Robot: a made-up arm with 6 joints.
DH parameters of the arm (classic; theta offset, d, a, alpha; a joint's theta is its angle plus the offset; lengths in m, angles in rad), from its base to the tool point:
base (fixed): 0 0 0 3.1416
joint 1: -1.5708 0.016 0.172 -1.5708
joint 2: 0 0.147 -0.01 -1.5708
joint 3: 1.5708 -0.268 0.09 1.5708
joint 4: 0 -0.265 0.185 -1.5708
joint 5: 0 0.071 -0.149 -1.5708
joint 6: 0 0.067 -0.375 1.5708
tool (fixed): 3.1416 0.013 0 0
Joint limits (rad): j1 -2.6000..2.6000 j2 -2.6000..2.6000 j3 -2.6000..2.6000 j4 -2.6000..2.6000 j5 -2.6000..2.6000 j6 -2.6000..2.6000
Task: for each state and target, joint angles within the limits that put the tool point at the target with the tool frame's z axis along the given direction. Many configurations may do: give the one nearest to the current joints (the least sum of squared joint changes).
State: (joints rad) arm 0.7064 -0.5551 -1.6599 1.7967 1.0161 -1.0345
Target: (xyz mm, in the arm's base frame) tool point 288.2 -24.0 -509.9 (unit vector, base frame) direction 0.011 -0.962 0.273
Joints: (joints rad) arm 0.7687 -0.7209 -1.8831 1.2022 1.1412 -1.2310
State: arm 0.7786 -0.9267 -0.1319 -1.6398 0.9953 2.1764
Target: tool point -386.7 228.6 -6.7 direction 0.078 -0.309 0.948
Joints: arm 1.0714 -1.1851 -0.3691 -1.6022 1.9147 2.2446
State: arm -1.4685 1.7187 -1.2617 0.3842 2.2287 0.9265
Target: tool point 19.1 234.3 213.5 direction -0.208 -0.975 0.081
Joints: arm -1.0311 0.9345 -1.8083 0.2753 1.8438 1.1705
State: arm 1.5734 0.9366 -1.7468 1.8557 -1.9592 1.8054
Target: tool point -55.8 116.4 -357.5 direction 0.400 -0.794 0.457
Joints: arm 1.0958 0.7634 -1.6387 1.8489 -1.3212 2.0356
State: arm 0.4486 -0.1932 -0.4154 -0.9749 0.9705 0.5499
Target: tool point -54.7 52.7 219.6 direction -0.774 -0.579 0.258
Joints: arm -0.0511 -0.6274 0.2393 -0.7471 0.4711 0.9938
